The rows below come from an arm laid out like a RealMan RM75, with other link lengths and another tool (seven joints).
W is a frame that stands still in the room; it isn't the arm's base.
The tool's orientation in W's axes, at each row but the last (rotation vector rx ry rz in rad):
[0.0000 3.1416 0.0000]
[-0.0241 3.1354 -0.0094]
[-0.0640 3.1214 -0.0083]
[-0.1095 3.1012 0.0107]
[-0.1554 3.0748 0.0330]
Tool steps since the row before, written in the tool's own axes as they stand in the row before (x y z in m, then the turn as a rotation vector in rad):
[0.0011 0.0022 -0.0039 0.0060 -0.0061 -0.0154]
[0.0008 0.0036 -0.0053 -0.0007 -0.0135 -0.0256]
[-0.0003 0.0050 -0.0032 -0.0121 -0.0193 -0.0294]
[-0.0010 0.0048 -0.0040 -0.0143 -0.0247 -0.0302]
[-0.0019 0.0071 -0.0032 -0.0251 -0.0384 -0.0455]
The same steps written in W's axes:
[-0.0011 0.0022 0.0039 -0.0060 -0.0061 0.0154]
[-0.0009 0.0036 0.0053 0.0008 -0.0133 0.0257]
[0.0000 0.0050 0.0032 0.0123 -0.0186 0.0297]
[0.0005 0.0048 0.0041 0.0148 -0.0239 0.0306]
[0.0010 0.0072 0.0034 0.0260 -0.0368 0.0463]

